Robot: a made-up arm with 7 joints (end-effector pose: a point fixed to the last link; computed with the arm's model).
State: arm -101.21 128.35 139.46 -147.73 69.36 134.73 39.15
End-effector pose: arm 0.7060 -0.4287 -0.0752 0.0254 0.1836 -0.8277 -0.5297
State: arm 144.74 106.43 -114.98 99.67 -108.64 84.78 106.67
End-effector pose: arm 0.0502 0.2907 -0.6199 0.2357 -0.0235 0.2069 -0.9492
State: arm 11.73 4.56 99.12 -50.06 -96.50 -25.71 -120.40
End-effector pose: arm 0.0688 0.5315 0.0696 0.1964 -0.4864 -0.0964 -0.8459
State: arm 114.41 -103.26 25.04 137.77 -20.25 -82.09 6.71
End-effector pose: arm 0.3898 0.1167 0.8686 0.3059 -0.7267 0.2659 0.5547
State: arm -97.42 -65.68 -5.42 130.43 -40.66 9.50 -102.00
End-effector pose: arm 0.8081 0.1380 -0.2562 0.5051 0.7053 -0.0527 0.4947
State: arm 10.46 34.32 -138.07 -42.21 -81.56 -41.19 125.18
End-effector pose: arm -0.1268 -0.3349 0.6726 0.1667 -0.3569 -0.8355 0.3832
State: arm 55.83 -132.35 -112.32 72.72 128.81 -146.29 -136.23
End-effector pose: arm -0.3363 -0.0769 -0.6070 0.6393 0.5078 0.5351 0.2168
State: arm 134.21 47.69 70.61 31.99 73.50 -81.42 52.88
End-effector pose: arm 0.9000 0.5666 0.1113 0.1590 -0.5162 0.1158 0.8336
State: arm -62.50 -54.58 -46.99 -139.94 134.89 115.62 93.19
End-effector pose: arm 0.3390 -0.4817 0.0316 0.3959 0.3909 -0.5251 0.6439
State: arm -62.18 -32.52 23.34 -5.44 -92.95 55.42 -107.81
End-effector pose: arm -0.0226 0.4110 -0.0955 0.5982 -0.5090 -0.3693 -0.4967
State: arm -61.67 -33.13 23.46 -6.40 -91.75 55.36 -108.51
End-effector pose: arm -0.0398 0.4093 -0.0990 0.6019 -0.5056 -0.3792 -0.4881
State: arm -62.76 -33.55 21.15 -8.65 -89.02 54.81 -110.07
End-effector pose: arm -0.0709 0.4053 -0.1099 0.6022 -0.4915 -0.4083 -0.4786
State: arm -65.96 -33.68 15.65 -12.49 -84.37 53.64 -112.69
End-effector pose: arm -0.1171 0.3941 -0.1341 0.5959 -0.4613 -0.4611 -0.4684
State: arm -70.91 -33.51 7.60 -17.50 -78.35 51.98 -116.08
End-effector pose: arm -0.1676 0.3705 -0.1743 0.5810 -0.4156 -0.5292 -0.4580
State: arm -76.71 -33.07 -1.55 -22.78 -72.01 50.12 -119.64
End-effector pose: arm -0.2064 0.3362 -0.2265 0.5578 -0.3621 -0.5976 -0.4479
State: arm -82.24 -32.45 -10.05 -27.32 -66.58 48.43 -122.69
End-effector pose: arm -0.2251 0.3006 -0.2781 0.5316 -0.3136 -0.6528 -0.4392
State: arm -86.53 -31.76 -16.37 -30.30 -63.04 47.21 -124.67
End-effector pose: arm -0.2267 0.2760 -0.3153 0.5093 -0.2814 -0.6872 -0.4349
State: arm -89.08 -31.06 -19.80 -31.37 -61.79 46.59 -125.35
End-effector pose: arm -0.2187 0.2694 -0.3322 0.4950 -0.2705 -0.7002 -0.4377
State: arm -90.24 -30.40 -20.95 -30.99 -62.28 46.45 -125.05
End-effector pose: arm -0.2067 0.2772 -0.3330 0.4877 -0.2752 -0.6980 -0.4463
